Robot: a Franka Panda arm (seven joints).
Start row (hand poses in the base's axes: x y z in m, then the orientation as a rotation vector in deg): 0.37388 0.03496 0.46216 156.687 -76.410 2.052
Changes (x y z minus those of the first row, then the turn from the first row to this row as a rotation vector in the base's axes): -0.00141 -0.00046 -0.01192 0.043 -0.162 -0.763; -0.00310 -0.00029 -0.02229 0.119 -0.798 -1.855; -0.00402 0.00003 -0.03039 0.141 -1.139 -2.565; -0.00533 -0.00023 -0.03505 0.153 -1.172 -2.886; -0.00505 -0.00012 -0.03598 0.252 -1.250 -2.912; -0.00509 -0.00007 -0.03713 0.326 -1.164 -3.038; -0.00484 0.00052 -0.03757 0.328 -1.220 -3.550; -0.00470 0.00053 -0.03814 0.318 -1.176 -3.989; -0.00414 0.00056 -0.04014 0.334 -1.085 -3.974; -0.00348 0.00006 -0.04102 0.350 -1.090 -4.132; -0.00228 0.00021 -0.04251 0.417 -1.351 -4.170; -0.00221 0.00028 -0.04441 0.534 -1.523 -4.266
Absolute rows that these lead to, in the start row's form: 0.37247 0.03450 0.45024 156.258 -77.506 2.189; 0.37078 0.03467 0.43987 155.781 -79.180 2.931; 0.36986 0.03499 0.43177 155.413 -80.237 3.332; 0.36855 0.03473 0.42711 155.206 -80.684 3.345; 0.36883 0.03484 0.42618 155.294 -80.779 3.386; 0.36879 0.03489 0.42503 155.236 -80.957 3.210; 0.36904 0.03548 0.42459 154.889 -81.662 3.247; 0.36918 0.03549 0.42402 154.549 -82.238 3.159; 0.36974 0.03552 0.42202 154.542 -82.200 3.024; 0.37040 0.03502 0.42114 154.442 -82.420 3.008; 0.37160 0.03517 0.41965 154.555 -82.567 3.322; 0.37167 0.03524 0.41775 154.637 -82.790 3.476
